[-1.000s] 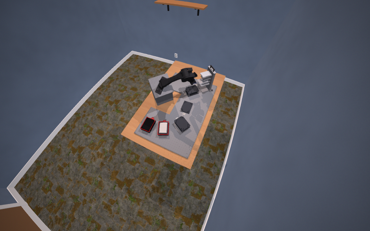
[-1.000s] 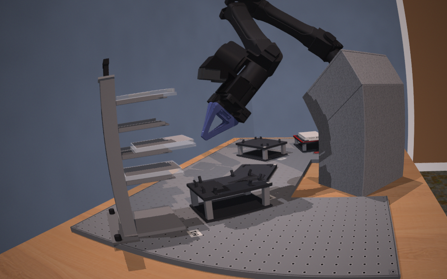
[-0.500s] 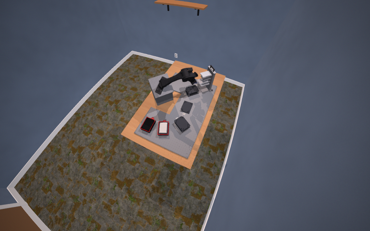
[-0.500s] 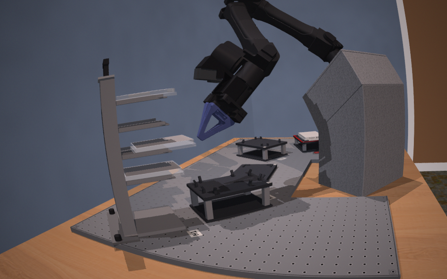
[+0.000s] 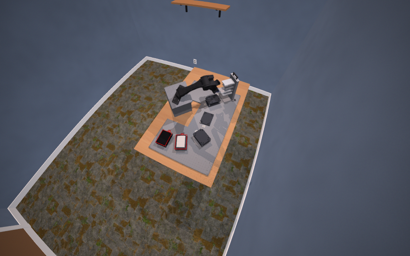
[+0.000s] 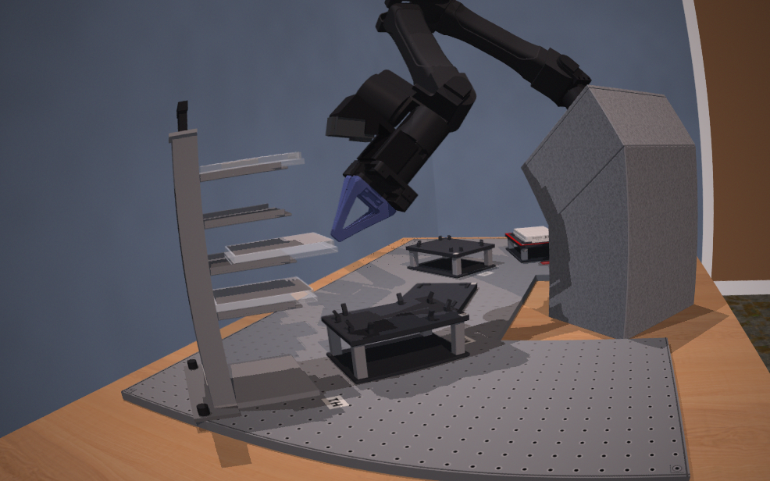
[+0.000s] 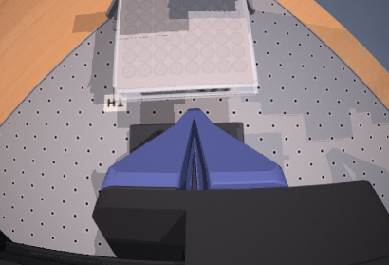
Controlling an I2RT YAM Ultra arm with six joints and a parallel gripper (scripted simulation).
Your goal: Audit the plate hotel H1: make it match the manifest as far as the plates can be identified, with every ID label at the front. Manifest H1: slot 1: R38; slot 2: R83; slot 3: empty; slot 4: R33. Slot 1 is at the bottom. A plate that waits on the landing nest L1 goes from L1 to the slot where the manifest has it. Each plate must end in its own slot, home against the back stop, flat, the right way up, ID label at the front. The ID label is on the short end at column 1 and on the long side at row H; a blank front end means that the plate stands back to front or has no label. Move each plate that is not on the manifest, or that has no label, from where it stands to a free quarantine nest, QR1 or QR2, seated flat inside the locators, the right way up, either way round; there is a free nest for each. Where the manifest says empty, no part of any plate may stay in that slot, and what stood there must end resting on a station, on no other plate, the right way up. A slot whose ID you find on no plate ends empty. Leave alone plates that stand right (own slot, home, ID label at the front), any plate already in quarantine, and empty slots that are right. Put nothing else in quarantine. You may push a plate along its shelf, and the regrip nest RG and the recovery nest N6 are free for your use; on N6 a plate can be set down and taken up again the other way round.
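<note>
My gripper is now 5 cm past the regrip nest RG, 3 cm to the left of it and 12 cm above it. Round my hand: plate hotel H1: 15 cm ahead, 12 cm to the left, 2 cm below; then flat nest N6: 7 cm behind, 30 cm to the right, 17 cm below; then H1 tag: 1 cm behind, 12 cm to the left, 18 cm below.
</note>
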